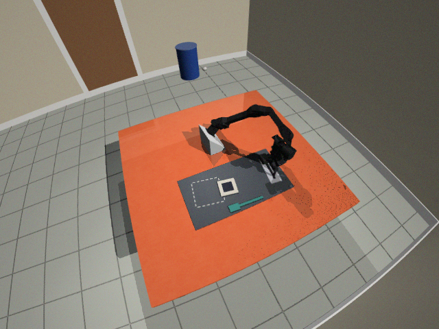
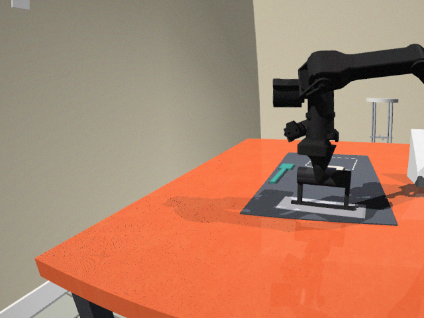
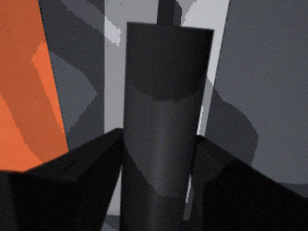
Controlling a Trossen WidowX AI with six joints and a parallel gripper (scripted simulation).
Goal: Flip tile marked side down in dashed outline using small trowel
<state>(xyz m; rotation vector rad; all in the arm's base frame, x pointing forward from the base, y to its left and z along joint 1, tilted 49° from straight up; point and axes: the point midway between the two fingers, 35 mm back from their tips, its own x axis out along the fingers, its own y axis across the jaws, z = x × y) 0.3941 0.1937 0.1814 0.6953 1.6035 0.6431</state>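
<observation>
My gripper tip is now 30 mm past the trowel and 30 mm above it. From my gripper tip the other things lie so: dark grey mat (250 mm to the right, 80 mm below); tile (10 mm ahead, 300 mm to the right, 60 mm below); teal flat tool (140 mm ahead, 270 mm to the right, 60 mm below).
</observation>
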